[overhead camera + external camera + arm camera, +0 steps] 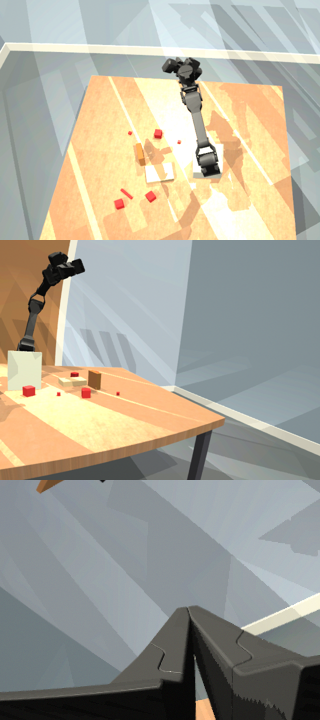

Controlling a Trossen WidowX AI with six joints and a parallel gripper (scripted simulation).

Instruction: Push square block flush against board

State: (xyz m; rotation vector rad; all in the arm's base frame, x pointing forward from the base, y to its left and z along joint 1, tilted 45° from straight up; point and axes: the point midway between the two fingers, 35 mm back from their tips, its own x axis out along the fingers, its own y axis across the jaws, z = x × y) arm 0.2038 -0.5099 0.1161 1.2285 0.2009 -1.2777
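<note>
Now: the brown board 20 cm ahead of my gripper tip, 25 cm to the left of it and 52 cm below it. Round my gripper tip: cream block (8 cm ahead, 34 cm to the left, 56 cm below); then red stick (25 cm ahead, 48 cm to the left, 57 cm below).
</note>
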